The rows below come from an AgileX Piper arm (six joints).
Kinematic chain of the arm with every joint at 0, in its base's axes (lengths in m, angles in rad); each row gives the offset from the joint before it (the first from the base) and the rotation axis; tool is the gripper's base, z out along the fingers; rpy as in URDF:
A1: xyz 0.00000 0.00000 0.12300 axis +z
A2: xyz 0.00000 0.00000 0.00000 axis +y
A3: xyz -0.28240 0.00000 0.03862 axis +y
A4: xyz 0.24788 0.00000 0.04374 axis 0.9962 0 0.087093
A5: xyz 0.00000 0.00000 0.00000 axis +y
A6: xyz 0.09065 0.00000 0.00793 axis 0.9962 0 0.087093
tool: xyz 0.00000 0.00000 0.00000 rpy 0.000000 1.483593 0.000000
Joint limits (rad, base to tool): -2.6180..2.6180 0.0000..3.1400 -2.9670..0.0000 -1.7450..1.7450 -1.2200..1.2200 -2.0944..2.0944
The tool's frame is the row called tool.
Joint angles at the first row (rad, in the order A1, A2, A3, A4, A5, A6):
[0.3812, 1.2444, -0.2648, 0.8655, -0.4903, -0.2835]
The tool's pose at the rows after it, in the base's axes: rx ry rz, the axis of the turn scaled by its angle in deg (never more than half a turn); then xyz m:
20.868 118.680 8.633 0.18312 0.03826 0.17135
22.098 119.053 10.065 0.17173 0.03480 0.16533
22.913 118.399 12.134 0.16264 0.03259 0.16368
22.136 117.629 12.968 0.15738 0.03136 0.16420
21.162 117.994 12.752 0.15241 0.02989 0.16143
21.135 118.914 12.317 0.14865 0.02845 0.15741
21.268 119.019 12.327 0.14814 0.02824 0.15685
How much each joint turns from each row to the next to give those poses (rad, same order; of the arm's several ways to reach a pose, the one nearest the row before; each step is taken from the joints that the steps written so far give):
[0.0013, -0.0148, 0.0343, -0.0061, -0.0066, 0.0157]
[0.0000, -0.0287, 0.0496, -0.0380, -0.0009, 0.0658]
[0.0000, -0.0387, 0.0371, -0.0424, 0.0010, 0.0624]
[0.0000, -0.0306, 0.0206, -0.0281, -0.0010, 0.0188]
[0.0000, -0.0138, 0.0215, -0.0157, -0.0003, 0.0022]
[0.0001, -0.0009, 0.0169, 0.0001, 0.0013, 0.0006]
[-0.0001, 0.0001, 0.0024, -0.0002, 0.0000, 0.0024]

